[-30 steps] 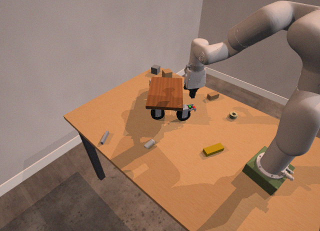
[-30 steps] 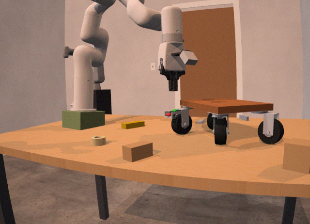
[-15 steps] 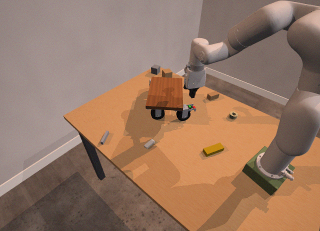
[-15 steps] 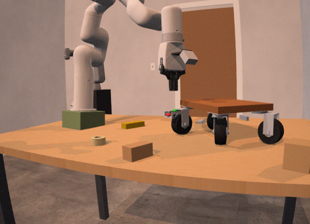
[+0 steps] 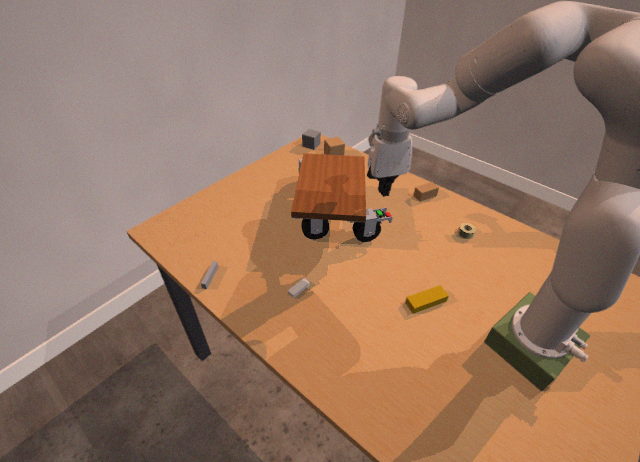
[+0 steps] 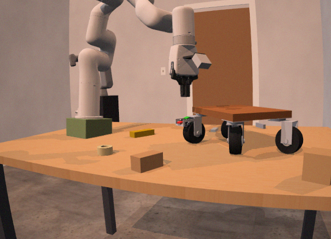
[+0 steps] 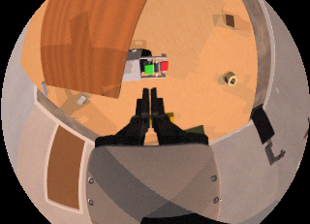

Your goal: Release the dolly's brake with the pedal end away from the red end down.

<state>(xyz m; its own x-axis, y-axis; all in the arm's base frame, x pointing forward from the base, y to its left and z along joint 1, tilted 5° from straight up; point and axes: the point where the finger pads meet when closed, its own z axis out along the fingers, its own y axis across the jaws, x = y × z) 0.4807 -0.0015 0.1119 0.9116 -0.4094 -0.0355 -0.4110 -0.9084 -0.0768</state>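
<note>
The brake pedal is 1 cm to the right of my hand and 10 cm below it. Round my hand: brown block (4 cm ahead, 28 cm to the right, 16 cm below); tape roll (16 cm behind, 23 cm to the right, 17 cm below); yellow block (24 cm behind, 7 cm to the left, 17 cm below).
</note>
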